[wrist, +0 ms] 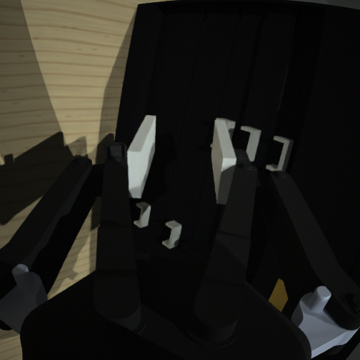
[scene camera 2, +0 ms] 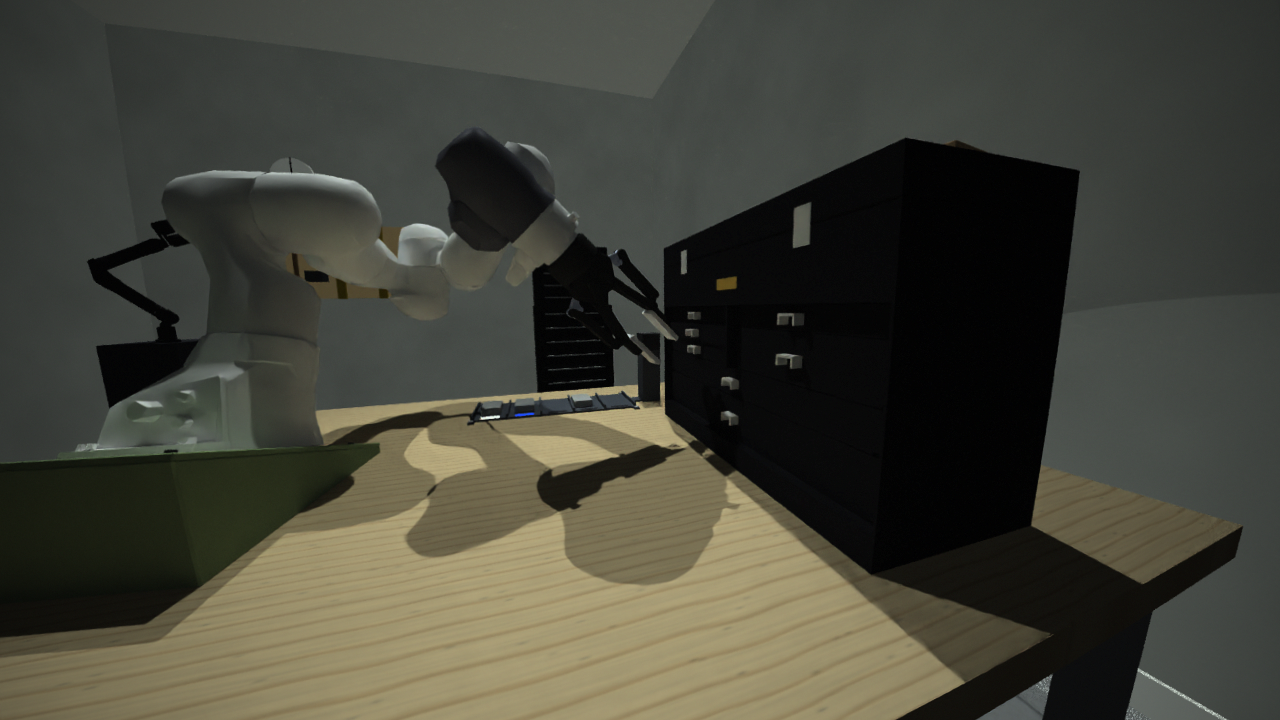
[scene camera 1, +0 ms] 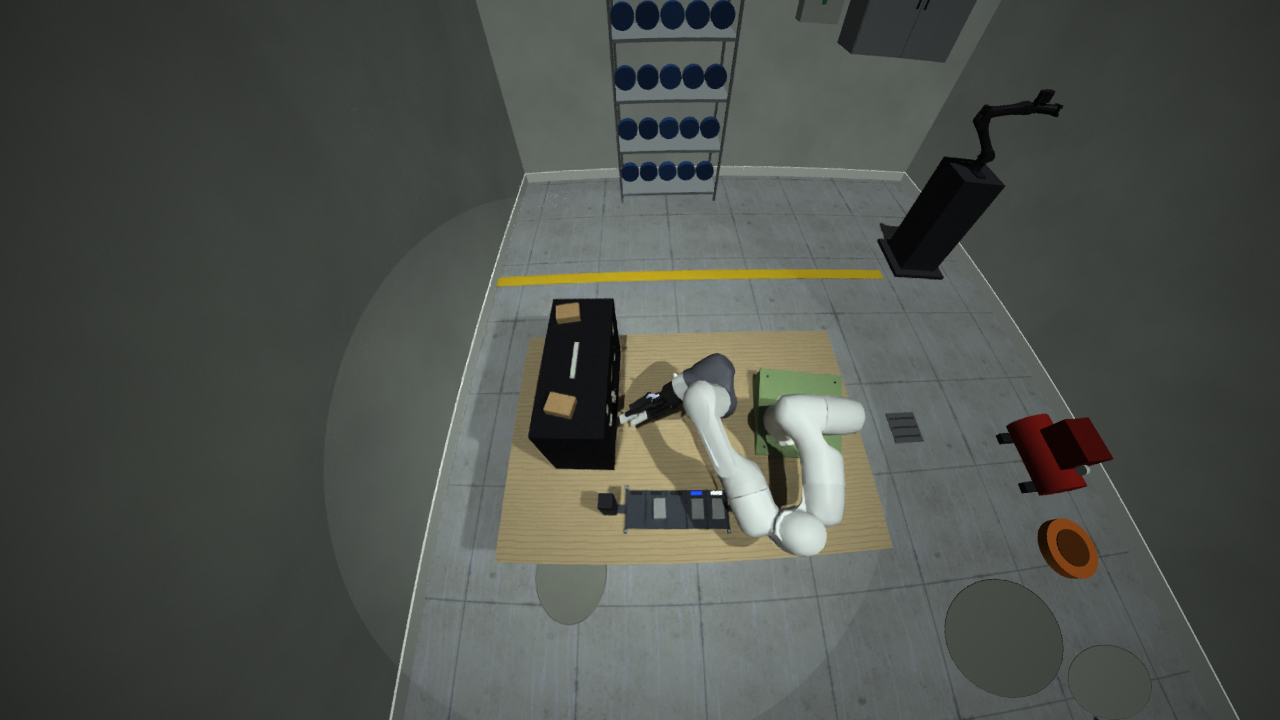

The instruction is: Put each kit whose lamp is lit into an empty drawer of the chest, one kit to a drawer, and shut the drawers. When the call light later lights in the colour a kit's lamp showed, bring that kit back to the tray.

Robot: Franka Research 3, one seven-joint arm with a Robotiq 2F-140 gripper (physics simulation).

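The black chest [scene camera 1: 586, 394] [scene camera 2: 975, 358] [wrist: 195, 65] has pale drawer handles; the drawers in view look shut. My gripper [scene camera 1: 629, 419] [scene camera 2: 660, 342] [wrist: 183, 135] is partly open and empty, its pale fingertips close to the chest front. In the wrist view, three handles are beside and behind the right fingertip, and two handles are lower down. The dark tray [scene camera 1: 675, 519] [scene camera 2: 615, 402] holds three grey kits: one [scene camera 1: 697, 510] by a lit blue lamp [scene camera 1: 696, 493] [scene camera 2: 524, 414], one [scene camera 1: 717, 510] by a lit white lamp [scene camera 1: 716, 492] [scene camera 2: 489, 417], and one [scene camera 1: 659, 508] [scene camera 2: 581, 400] showing no light.
A black block [scene camera 1: 607, 503] [scene camera 2: 648, 376] stands at the tray's end, showing no light. Two tan boxes [scene camera 1: 567, 312] [scene camera 1: 560, 404] and a white strip [scene camera 1: 574, 360] are on the chest top. The arm stands on a green base [scene camera 1: 778, 380] [scene camera 2: 107, 528] on the wooden table [scene camera 1: 554, 537] [scene camera 2: 447, 608].
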